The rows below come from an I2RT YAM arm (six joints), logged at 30 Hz.
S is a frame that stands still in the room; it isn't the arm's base.
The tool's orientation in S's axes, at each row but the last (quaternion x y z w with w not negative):
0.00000, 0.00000, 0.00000, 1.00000
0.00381, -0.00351, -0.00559, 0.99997
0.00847, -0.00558, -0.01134, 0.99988
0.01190, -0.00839, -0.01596, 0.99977
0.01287, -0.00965, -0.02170, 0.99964
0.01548, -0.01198, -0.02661, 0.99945
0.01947, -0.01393, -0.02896, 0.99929
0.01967, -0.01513, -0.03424, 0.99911
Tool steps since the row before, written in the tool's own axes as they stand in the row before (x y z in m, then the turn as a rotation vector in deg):
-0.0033, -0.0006, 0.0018, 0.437, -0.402, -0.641
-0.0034, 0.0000, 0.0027, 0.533, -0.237, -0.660
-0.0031, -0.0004, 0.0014, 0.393, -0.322, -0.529
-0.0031, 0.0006, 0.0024, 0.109, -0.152, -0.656
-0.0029, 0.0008, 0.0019, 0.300, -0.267, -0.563
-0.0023, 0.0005, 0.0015, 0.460, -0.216, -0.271
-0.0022, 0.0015, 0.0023, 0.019, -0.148, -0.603
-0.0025, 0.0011, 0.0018, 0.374, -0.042, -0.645
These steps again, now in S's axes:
-0.0033, -0.0006, 0.0018, 0.437, -0.402, -0.641
-0.0034, 0.0000, 0.0027, 0.535, -0.238, -0.658
-0.0031, -0.0004, 0.0014, 0.392, -0.322, -0.530
-0.0031, 0.0006, 0.0024, 0.115, -0.140, -0.658
-0.0029, 0.0009, 0.0019, 0.299, -0.265, -0.564
-0.0023, 0.0006, 0.0015, 0.455, -0.232, -0.267
-0.0022, 0.0015, 0.0023, 0.028, -0.126, -0.608
-0.0025, 0.0012, 0.0018, 0.390, -0.043, -0.635

